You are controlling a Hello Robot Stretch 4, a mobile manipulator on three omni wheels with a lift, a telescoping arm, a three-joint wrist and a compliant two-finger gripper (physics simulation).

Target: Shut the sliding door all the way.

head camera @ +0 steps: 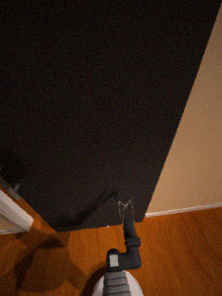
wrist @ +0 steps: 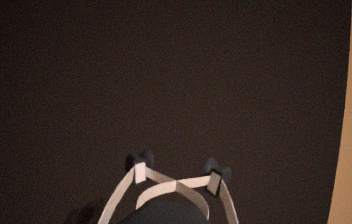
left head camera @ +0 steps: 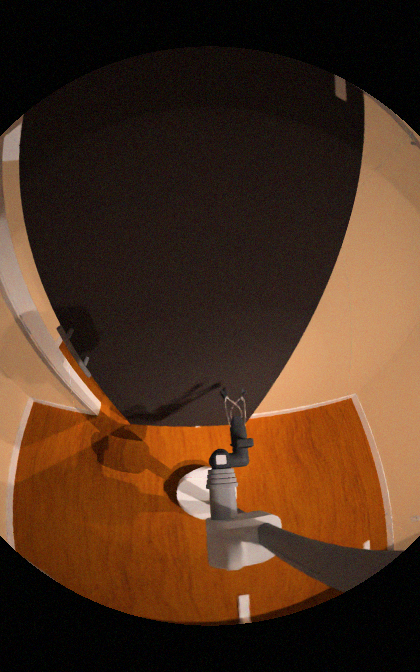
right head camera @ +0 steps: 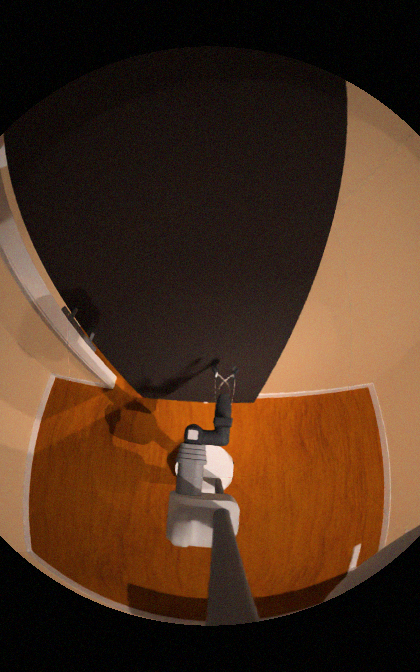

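Where they show: gripper, fingertip midpoint: (head camera: 123, 194) (wrist: 178, 165) (left head camera: 232, 387) (right head camera: 225, 364); robot's base at its link origin: (left head camera: 205, 491) (right head camera: 205, 468).
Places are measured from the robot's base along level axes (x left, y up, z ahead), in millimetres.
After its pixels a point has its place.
The sliding door (head camera: 110, 100) @(x -34, y 1401, z 577 mm) (left head camera: 200, 225) @(x 71, y 1447, z 575 mm) (right head camera: 190, 215) @(x 13, y 1408, z 576 mm) (wrist: 175, 75) @(x -70, y 966, z 578 mm) is a large dark panel in front of me. Its handle (left head camera: 74, 351) @(x 574, y 1028, z 504 mm) (right head camera: 78, 328) @(x 575, y 1029, z 502 mm), a grey vertical bar, is near its left edge. A strip of floor and tan wall shows between that edge and the white door frame (head camera: 14, 214) @(x 990, y 330, z 649 mm) (left head camera: 80, 382) @(x 992, y 388, z 709 mm) (right head camera: 97, 365) @(x 990, y 324, z 667 mm) at left. My gripper (head camera: 125, 201) (left head camera: 233, 394) @(x -92, y 841, z 481 mm) (right head camera: 225, 372) @(x -92, y 841, z 481 mm) (wrist: 178, 165) @(x -92, y 841, z 481 mm) is open and empty, facing the door's lower right part. Its shadow falls close to the left fingertip; whether the tips touch is unclear.
A tan wall (head camera: 200, 155) @(x -684, y 970, z 649 mm) (left head camera: 370, 300) @(x -796, y 1261, z 652 mm) (right head camera: 370, 280) @(x -707, y 1235, z 650 mm) (wrist: 346, 165) @(x -446, y 839, z 644 mm) with a white baseboard is right of the door. Another wall runs along the left beyond the frame. The wooden floor (head camera: 175, 255) @(x -620, y -27, z 255 mm) (left head camera: 310, 475) @(x -915, y -27, z -32 mm) (right head camera: 310, 475) @(x -882, y -27, z -124 mm) surrounds my white base.
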